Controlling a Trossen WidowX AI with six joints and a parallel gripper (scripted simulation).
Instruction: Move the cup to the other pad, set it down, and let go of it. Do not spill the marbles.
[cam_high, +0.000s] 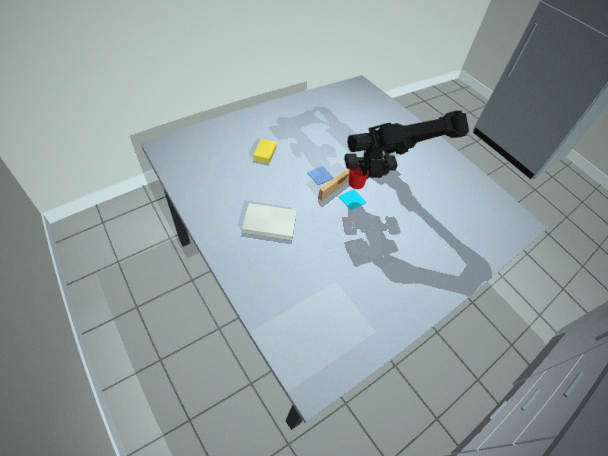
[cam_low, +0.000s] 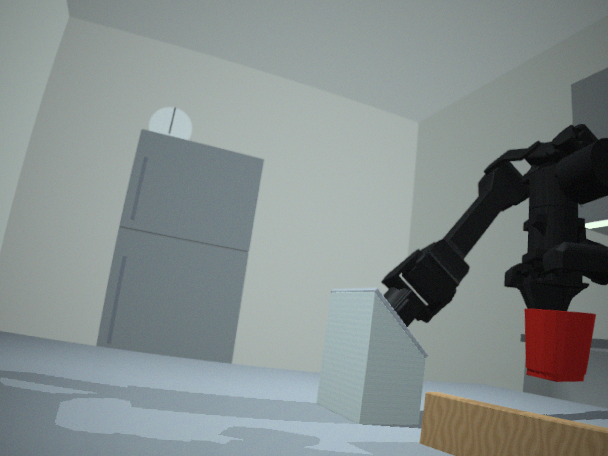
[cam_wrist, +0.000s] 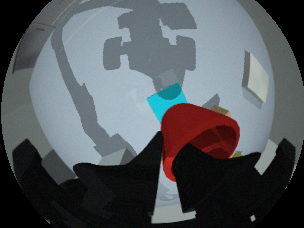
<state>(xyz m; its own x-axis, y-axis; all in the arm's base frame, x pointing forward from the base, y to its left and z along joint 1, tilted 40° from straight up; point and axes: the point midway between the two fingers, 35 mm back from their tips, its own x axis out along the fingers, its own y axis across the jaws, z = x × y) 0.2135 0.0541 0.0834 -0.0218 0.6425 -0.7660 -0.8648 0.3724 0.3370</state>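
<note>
Now: gripper tip 20 mm short of the bright cyan pad, 10 mm to the left of it and 130 mm above it. The rest, counted from my gripper tip: pale blue pad (60 mm ahead, 180 mm to the right, 130 mm below); then red cup (30 mm ahead, 20 mm to the right); then wooden block (40 mm ahead, 100 mm to the right, 100 mm below).
</note>
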